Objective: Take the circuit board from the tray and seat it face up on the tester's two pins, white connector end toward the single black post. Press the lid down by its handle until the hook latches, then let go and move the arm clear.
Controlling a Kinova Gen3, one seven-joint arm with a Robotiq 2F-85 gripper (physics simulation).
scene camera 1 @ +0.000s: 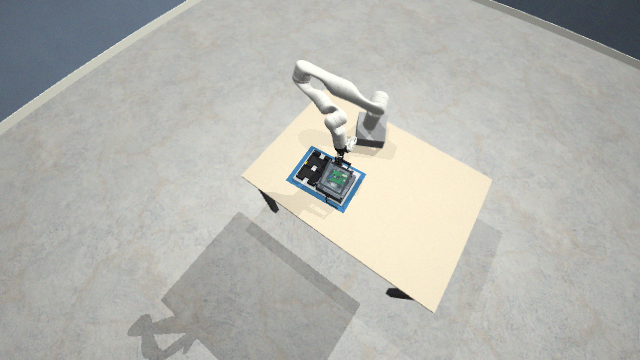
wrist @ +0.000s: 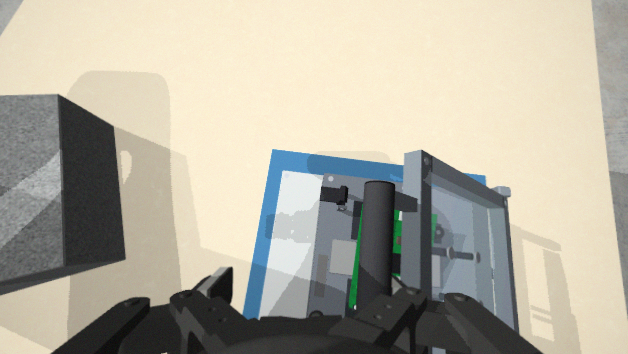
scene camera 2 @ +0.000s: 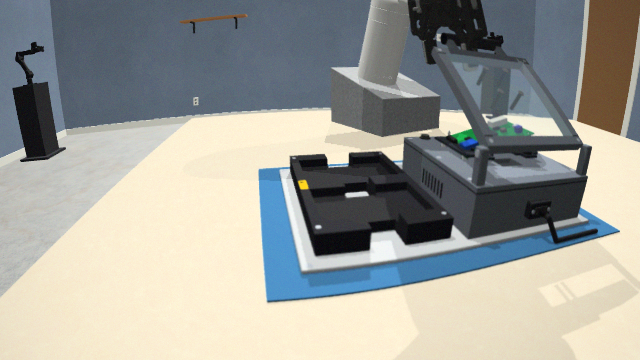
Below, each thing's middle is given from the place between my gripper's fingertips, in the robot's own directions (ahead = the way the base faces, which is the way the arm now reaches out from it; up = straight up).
Labels:
My hand is 11 cm short of the clear lid (scene camera 1: 335, 177), 2 cm to the right of it and 1 cm above it. Round my hand: green circuit board (wrist: 396, 266) (8 cm ahead, 1 cm to the left, 8 cm below).

